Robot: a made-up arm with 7 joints.
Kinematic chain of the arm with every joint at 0, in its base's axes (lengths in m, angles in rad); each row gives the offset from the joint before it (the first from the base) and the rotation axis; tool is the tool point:
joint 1: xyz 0 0 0.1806 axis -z
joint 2: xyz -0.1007 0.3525 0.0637 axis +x
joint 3: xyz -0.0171 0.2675 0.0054 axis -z
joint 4: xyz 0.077 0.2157 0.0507 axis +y
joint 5: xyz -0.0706 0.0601 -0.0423 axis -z
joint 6: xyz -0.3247 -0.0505 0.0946 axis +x
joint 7: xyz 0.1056 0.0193 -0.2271 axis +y
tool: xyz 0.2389 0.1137 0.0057
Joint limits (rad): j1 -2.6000..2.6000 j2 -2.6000..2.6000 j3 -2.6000..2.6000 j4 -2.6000..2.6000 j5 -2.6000..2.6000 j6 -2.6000..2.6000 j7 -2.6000..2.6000
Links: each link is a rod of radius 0.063 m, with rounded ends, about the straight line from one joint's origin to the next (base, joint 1, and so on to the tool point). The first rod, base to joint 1, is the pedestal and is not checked.
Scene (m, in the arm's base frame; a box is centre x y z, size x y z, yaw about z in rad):
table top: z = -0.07
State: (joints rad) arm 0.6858 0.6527 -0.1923 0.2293 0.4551 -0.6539 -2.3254
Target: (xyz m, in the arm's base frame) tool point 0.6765 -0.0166 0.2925
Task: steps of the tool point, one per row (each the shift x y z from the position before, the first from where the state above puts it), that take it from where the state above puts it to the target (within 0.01 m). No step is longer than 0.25 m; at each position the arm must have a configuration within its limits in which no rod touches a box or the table.
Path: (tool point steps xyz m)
1: 0.1838 -0.0700 -0.0695
2: 0.1678 -0.1172 -0.0756
3: 0.1366 -0.1628 -0.0769
4: 0.0896 -0.2004 -0.0735
5: 0.0292 -0.2231 -0.0652
6: -0.0386 -0.2255 -0.0524

